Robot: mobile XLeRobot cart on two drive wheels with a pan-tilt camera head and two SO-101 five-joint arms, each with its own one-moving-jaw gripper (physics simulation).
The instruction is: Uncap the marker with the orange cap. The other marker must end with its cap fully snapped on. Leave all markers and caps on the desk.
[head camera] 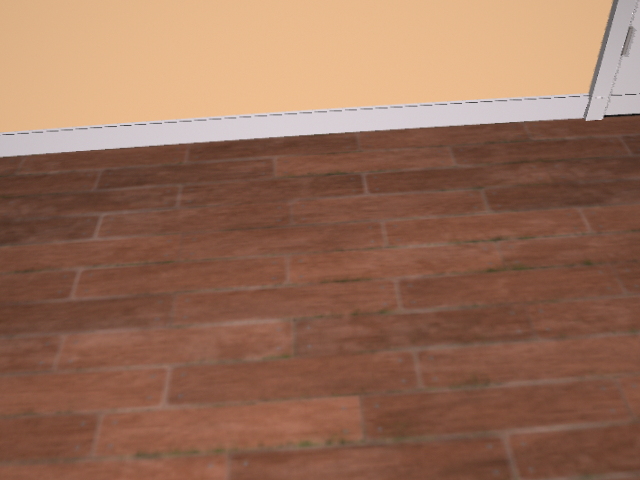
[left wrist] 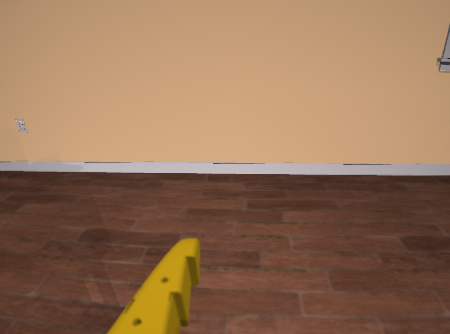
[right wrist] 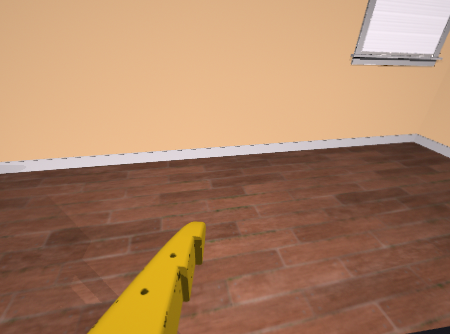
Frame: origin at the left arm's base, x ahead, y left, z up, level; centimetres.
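Seen in the pictures: left hand at its tool point: (left wrist: 198, 255); right hand at its tool point: (right wrist: 204, 237).
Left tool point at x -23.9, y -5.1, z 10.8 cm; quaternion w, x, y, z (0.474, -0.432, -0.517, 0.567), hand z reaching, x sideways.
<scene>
A point is followed by its place in that frame.
The marker with the orange cap, the other marker and the desk do not show in the head view or in either wrist view. In the left wrist view one notched yellow jaw of my left gripper (left wrist: 200, 250) @(x -24.1, y -5.1, z 10.8 cm) shows at the bottom; the moving jaw is swung out of the picture, so it is fully open and empty. In the right wrist view one notched yellow jaw of my right gripper (right wrist: 207, 235) @(x -24.5, y -27.3, z 9.7 cm) shows at the bottom; it is fully open and empty too. Neither gripper shows in the head view.
A reddish-brown plank floor (head camera: 320, 289) @(x 110.7, y -5.7, z -77.5 cm) (left wrist: 350, 225) @(x -139.7, y 43.6, z -77.5 cm) (right wrist: 325, 210) @(x -118.0, y 52.9, z -77.5 cm) runs to an orange wall (head camera: 310, 56) @(x 182.2, y -1.0, z -49.6 cm) (left wrist: 225, 80) @(x -193.3, y -33.0, z -9.4 cm) (right wrist: 175, 75) @(x -193.0, y -37.3, z -11.0 cm) with a white baseboard (head camera: 320, 119) @(x 181.0, y -3.2, z -71.7 cm) (left wrist: 250, 169) @(x -193.6, y -16.1, z -73.7 cm) (right wrist: 250, 150) @(x -197.1, y 23.7, z -73.6 cm). A white door frame (head camera: 602, 77) @(x 187.5, y -94.8, z -61.2 cm) stands at the head view's right edge. A window (right wrist: 402, 27) @(x -208.4, y 141.8, z 25.9 cm) shows upper right in the right wrist view.
</scene>
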